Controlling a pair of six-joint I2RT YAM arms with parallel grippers.
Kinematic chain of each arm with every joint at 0, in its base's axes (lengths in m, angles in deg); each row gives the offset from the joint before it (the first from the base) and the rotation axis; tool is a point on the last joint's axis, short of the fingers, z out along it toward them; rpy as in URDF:
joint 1: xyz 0 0 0.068 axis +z
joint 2: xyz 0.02 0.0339 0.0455 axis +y
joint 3: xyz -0.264 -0.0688 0 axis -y
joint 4: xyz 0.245 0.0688 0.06 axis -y
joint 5: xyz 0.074 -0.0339 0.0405 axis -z
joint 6: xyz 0.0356 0 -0.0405 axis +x
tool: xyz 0 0 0 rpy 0 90 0
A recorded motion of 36 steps. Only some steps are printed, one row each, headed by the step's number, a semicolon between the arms.
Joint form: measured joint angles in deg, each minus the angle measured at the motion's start. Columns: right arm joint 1, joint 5, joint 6, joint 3, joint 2, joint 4; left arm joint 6, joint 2, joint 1, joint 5, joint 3, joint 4.
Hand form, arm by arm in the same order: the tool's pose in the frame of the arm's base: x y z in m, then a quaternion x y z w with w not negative. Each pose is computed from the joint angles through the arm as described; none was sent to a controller.
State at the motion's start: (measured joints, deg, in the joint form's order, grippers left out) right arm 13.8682 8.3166 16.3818 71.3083 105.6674 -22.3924; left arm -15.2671 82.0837 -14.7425 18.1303 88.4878 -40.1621
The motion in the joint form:
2: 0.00 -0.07 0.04 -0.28 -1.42 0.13; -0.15 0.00 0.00 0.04 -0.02 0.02
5: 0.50 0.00 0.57 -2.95 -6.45 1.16; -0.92 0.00 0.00 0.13 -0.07 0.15
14: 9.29 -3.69 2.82 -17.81 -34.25 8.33; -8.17 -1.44 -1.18 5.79 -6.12 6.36
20: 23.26 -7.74 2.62 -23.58 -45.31 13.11; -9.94 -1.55 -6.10 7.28 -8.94 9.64
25: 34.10 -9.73 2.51 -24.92 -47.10 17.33; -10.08 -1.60 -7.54 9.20 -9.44 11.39
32: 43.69 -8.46 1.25 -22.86 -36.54 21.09; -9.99 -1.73 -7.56 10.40 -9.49 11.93
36: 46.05 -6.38 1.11 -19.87 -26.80 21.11; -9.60 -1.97 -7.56 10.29 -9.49 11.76
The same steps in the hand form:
2: 0.3747 0.0873 0.1954 0.04255 0.95179 0.01103 0.30359; 0.2971 -0.0896 0.4019 0.06930 0.87131 -0.25555 0.41316
5: 0.3602 0.0869 0.2138 0.04481 0.94252 0.02141 0.33044; 0.2972 -0.0897 0.4019 0.06391 0.87133 -0.25908 0.41180
14: 0.2589 0.1076 0.2875 -0.01060 0.87398 0.14215 0.46458; 0.2946 -0.0990 0.3848 0.04404 0.86069 -0.33025 0.38497
20: 0.1942 0.1466 0.3070 -0.12774 0.81869 0.25970 0.49596; 0.2872 -0.1257 0.3742 0.07496 0.85464 -0.36302 0.36357
25: 0.1595 0.1782 0.3132 -0.20917 0.77743 0.33503 0.48949; 0.2844 -0.1342 0.3746 0.09518 0.84524 -0.38293 0.36038
32: 0.1490 0.2346 0.2888 -0.28367 0.77890 0.34205 0.44255; 0.2837 -0.1348 0.3760 0.10234 0.84049 -0.39148 0.36033
36: 0.1565 0.2678 0.2603 -0.30323 0.80505 0.30733 0.40680; 0.2826 -0.1342 0.3769 0.10486 0.84004 -0.38970 0.36259

